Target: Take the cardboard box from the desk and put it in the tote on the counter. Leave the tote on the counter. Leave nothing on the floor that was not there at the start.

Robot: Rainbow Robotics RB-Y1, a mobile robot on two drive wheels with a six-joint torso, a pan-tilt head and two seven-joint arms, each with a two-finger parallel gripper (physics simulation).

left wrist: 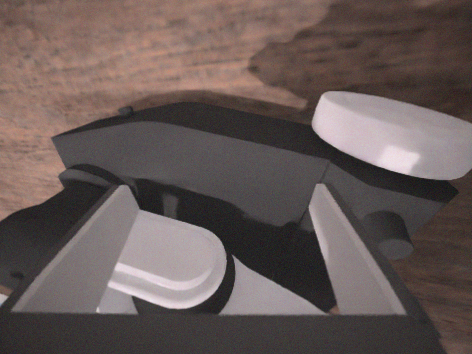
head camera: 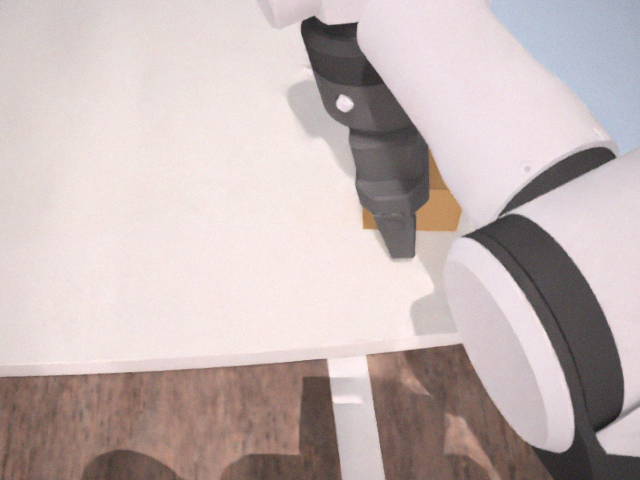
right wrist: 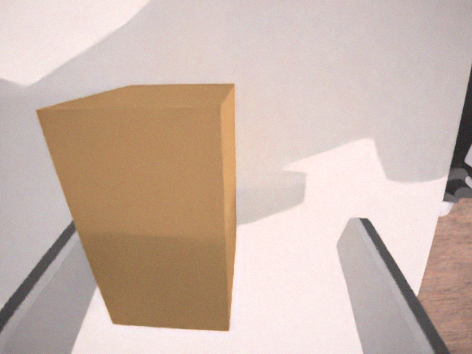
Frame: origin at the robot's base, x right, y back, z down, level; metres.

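Seen in the pictures: left gripper, fingertip midpoint: (left wrist: 222, 196); right gripper, fingertip midpoint: (head camera: 404, 204) (right wrist: 227, 225).
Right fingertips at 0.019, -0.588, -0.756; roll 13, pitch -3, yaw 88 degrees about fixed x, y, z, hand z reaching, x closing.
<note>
A point is followed by its place in that frame, as x, y, z.
The orange-brown cardboard box (head camera: 439, 212) @[0.052, -0.590, -0.749] (right wrist: 150, 175) @[0.051, -0.610, -0.781] rests on the white desk (head camera: 155, 206) @[-0.224, -0.585, -0.720] (right wrist: 325, 100) @[0.069, -0.550, -0.720]. In the head camera my right gripper and forearm hide part of it. My right gripper (head camera: 403, 254) (right wrist: 227, 225) @[0.019, -0.588, -0.757] is open at the box. In the right wrist view the box lies left of centre, its left edge hides the left fingertip, and a gap with desk showing separates it from the right finger. My left gripper (left wrist: 222, 196) @[-0.265, 0.175, -0.331] is open and empty, away from the desk, above the robot's dark base. The tote and the counter do not show.
The desk's front edge (head camera: 206, 361) @[-0.134, -0.433, -0.709] crosses the lower head camera view, with a white desk leg (head camera: 354, 423) below it on the brown wooden floor (head camera: 180, 413) @[-0.353, -0.625, -0.001] (left wrist: 150, 40) @[-0.315, 0.434, 0.000]. The robot's dark base (left wrist: 200, 150) @[-0.194, 0.255, -0.169] and a white wheel-like disc (left wrist: 395, 135) lie beyond the left fingers.
</note>
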